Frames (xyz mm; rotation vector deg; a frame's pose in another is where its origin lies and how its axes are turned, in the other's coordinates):
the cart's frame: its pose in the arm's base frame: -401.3 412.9 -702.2 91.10 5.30 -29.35
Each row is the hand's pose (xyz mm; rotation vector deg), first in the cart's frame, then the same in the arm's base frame.
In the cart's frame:
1: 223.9 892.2 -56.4 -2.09 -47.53 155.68
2: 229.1 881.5 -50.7 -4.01 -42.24 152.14
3: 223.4 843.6 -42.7 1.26 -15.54 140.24
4: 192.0 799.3 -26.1 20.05 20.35 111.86
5: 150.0 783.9 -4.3 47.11 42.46 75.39
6: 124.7 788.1 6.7 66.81 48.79 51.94
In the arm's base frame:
1: 137.1 324.0 40.5 10.50 -127.23 59.24
2: 136.4 318.3 28.6 14.31 -121.84 59.62
3: 115.4 315.7 -4.4 36.44 -102.58 68.29
4: 66.9 311.8 -33.6 77.42 -69.84 75.14
5: 18.0 302.7 -32.1 121.85 -37.38 69.30
6: -6.0 297.9 -18.7 149.72 -19.79 59.61

